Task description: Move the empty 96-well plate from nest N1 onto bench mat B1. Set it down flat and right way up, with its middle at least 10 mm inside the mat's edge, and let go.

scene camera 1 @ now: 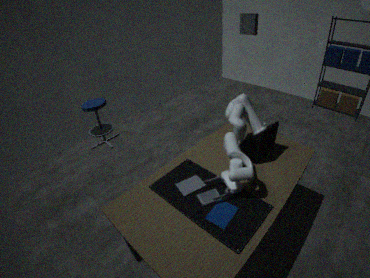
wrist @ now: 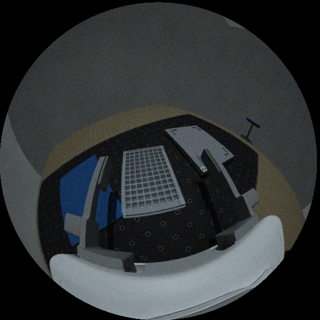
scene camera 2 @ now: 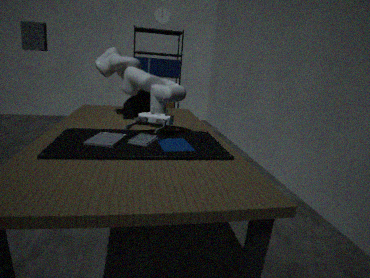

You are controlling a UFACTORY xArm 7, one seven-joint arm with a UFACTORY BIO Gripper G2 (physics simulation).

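Frame: origin at the arm's base, x ahead, y left, z up, level; millimetres.
Seen in the pictures: hand, tool point: [scene camera 1: 211, 189] [scene camera 2: 142, 128]; arm's base, link origin: [scene camera 1: 259, 131].
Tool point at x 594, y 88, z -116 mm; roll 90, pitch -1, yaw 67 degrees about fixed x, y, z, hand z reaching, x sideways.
Offsets run from my tool point to a thing's top centre. Level surfaces: height alone.
The pale 96-well plate @(dy +8, dx +28, dz -32 mm) [scene camera 1: 209, 196] [scene camera 2: 143, 139] [wrist: 150, 181] lies flat, wells up, on the dark board, between the blue mat and a grey block. Its near left corner in the wrist view is close to the blue mat; whether they touch is unclear. The blue mat @(dz -44 mm) [scene camera 1: 222, 215] [scene camera 2: 176, 145] [wrist: 76, 192] is bare. The grey block @(dy -143, dx +51, dz -32 mm) [scene camera 1: 190, 185] [scene camera 2: 105, 139] [wrist: 201, 144] has corner brackets and a small label I cannot read clearly. My gripper [scene camera 1: 211, 190] [scene camera 2: 143, 128] [wrist: 155, 157] is open and empty, its fingers spread wide on either side of the plate, seen from the wrist.
The dark board @(dz -46 mm) [scene camera 1: 167, 185] [scene camera 2: 65, 145] [wrist: 175, 240] has rows of small rings and lies on the wooden table @(dz -59 mm) [scene camera 1: 135, 220] [scene camera 2: 150, 185] [wrist: 112, 125]. A black block [scene camera 1: 267, 140] stands by the arm's base. A stool [scene camera 1: 95, 104] and a shelf rack [scene camera 1: 330, 31] stand away from the table.
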